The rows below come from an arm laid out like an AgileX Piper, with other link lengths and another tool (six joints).
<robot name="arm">
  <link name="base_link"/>
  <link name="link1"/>
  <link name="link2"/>
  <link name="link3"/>
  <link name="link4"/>
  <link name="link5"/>
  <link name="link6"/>
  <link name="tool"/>
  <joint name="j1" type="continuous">
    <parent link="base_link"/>
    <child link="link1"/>
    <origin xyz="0 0 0.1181" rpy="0 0 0"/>
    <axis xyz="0 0 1"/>
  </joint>
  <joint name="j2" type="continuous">
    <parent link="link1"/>
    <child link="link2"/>
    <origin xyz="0 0 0" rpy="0 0 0"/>
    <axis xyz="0 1 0"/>
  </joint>
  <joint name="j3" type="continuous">
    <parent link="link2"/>
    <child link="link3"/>
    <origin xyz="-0.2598 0 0.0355" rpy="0 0 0"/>
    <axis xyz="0 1 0"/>
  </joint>
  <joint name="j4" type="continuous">
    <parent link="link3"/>
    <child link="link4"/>
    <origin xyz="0.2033 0 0.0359" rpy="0 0 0"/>
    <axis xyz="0.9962 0 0.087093"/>
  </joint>
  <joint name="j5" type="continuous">
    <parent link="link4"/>
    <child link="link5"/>
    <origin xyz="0 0 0" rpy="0 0 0"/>
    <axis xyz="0 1 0"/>
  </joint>
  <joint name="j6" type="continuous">
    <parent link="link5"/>
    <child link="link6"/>
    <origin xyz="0.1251 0 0.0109" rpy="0 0 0"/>
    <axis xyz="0.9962 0 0.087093"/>
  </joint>
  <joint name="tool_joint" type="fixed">
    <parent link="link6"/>
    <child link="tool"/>
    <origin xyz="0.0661 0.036 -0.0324" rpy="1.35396 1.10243 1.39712"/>
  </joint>
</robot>
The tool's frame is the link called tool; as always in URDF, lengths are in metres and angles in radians. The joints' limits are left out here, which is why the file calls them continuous.
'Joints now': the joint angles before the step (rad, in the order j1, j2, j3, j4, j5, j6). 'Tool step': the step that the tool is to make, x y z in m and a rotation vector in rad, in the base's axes. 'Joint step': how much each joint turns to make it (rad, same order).
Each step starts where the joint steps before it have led.
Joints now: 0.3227 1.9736 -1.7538 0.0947 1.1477 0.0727
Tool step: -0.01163 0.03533 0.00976 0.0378 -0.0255 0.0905
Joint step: 0.0884 0.0000 -0.0356 0.0281 -0.0013 -0.0057
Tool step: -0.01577 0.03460 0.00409 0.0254 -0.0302 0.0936
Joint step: 0.0979 0.0000 -0.0112 0.0097 -0.0273 0.0000
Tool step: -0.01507 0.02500 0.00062 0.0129 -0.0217 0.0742
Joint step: 0.0777 0.0009 -0.0001 0.0000 -0.0263 0.0000
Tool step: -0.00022 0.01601 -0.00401 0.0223 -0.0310 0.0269
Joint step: 0.0350 0.0167 0.0000 0.0012 -0.0554 0.0007
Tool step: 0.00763 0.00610 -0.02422 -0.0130 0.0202 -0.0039
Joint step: 0.0013 0.0665 -0.0009 0.0023 -0.0419 -0.0007
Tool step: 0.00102 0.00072 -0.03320 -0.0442 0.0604 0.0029
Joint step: 0.0000 0.0831 0.0000 0.0012 -0.0078 -0.0045
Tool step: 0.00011 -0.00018 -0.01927 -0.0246 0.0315 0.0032
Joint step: 0.0000 0.0480 0.0001 0.0001 -0.0077 -0.0045
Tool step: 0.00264 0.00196 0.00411 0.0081 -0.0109 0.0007
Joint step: 0.0000 0.0002 -0.0191 0.0000 0.0054 0.0000
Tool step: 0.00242 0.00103 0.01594 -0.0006 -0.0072 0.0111
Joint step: 0.0000 -0.0012 -0.0766 -0.0073 0.0730 0.0001
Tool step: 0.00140 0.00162 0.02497 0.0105 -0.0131 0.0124
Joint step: 0.0000 -0.0084 -0.1032 -0.0009 0.0956 0.0000
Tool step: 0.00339 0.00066 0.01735 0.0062 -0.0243 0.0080
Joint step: 0.0000 -0.0001 -0.0834 -0.0095 0.0606 0.0000
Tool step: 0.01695 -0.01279 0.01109 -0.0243 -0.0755 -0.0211
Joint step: -0.0204 -0.0120 -0.0404 -0.0633 0.0046 0.0000
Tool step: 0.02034 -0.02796 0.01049 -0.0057 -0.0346 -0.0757
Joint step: -0.0717 -0.0272 -0.0011 -0.0246 0.0021 0.0030
